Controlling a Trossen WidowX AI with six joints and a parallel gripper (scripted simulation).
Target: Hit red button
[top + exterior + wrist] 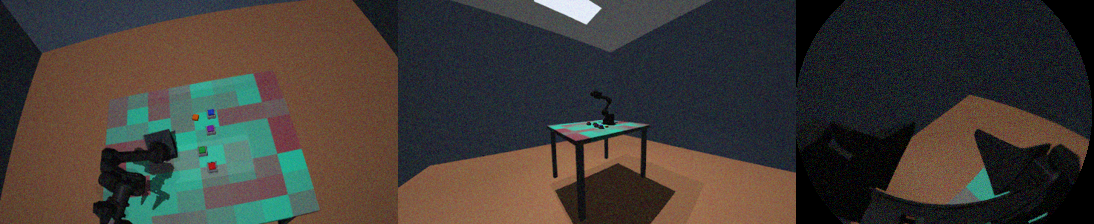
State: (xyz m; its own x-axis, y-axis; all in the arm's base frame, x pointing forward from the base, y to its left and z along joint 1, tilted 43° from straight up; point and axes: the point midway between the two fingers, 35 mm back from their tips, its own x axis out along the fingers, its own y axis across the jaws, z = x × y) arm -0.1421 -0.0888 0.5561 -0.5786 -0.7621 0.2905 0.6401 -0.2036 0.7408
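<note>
Right now my gripper tip is 41 cm short of the red button, 39 cm above it and 32 cm to the right of it. The rest, counted from my gripper tip: orange block: 64 cm to the left, 41 cm below, 40 cm ahead; green button: 42 cm to the left, 39 cm below, 39 cm ahead; purple button: 53 cm to the left, 46 cm ahead, 39 cm below.
</note>
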